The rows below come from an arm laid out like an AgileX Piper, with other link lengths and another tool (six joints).
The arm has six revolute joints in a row. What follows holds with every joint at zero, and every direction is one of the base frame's.
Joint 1 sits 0.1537 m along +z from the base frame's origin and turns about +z.
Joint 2 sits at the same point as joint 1 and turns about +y.
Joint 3 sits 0.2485 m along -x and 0.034 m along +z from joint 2 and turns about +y.
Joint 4 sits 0.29 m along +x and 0.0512 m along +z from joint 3 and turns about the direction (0.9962, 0, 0.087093).
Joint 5 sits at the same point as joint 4 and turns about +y.
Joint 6 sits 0.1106 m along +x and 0.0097 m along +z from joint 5 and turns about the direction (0.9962, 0, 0.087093).
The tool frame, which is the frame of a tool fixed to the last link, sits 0.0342 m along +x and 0.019 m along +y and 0.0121 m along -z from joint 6; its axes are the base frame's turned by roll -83.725, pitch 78.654 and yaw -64.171 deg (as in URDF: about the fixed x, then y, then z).
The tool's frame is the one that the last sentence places.
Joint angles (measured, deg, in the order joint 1, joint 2, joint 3, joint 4, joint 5, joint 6), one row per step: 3.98, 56.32, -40.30, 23.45, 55.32, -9.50; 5.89, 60.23, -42.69, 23.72, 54.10, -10.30; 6.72, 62.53, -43.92, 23.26, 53.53, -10.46; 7.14, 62.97, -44.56, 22.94, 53.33, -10.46; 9.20, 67.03, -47.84, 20.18, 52.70, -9.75; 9.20, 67.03, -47.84, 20.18, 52.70, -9.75; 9.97, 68.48, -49.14, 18.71, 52.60, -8.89; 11.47, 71.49, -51.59, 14.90, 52.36, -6.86
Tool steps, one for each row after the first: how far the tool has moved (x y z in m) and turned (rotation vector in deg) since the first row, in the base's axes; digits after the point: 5 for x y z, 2 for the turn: 0.01135, 0.00861, -0.00112, -0.18, 0.13, 2.06; 0.01766, 0.01168, -0.00400, -0.79, 0.57, 2.91; 0.01983, 0.01308, -0.00242, -1.08, 0.15, 3.32; 0.03261, 0.01884, -0.00405, -3.56, 0.25, 5.20; 0.03261, 0.01884, -0.00405, -3.56, 0.25, 5.20; 0.03744, 0.02058, -0.00452, -4.67, 0.39, 5.54; 0.04730, 0.02255, -0.00779, -7.66, 0.76, 6.14
